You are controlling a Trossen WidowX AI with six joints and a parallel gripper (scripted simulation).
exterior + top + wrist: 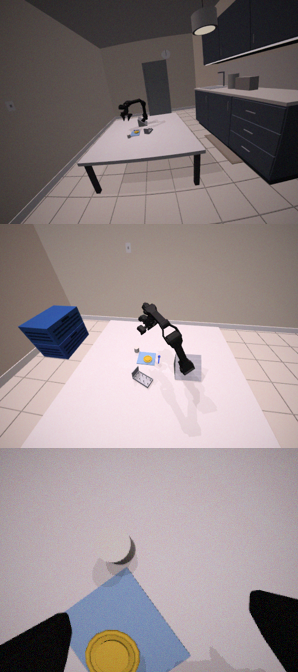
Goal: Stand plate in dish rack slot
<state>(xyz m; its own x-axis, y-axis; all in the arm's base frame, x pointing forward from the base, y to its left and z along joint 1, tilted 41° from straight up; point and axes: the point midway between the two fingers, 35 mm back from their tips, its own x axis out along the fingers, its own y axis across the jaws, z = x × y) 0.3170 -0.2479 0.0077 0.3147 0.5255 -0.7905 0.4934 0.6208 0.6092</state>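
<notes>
Now: the yellow plate 20 cm below my gripper tip, 11 cm to the left of it and 4 cm behind it. The rest, counted from my gripper tip: blue spoon (21 cm below, 13 cm behind, 8 cm to the left); then blue mat (21 cm below, 9 cm to the left, 2 cm behind); then cup (19 cm below, 8 cm ahead, 2 cm to the left).
</notes>
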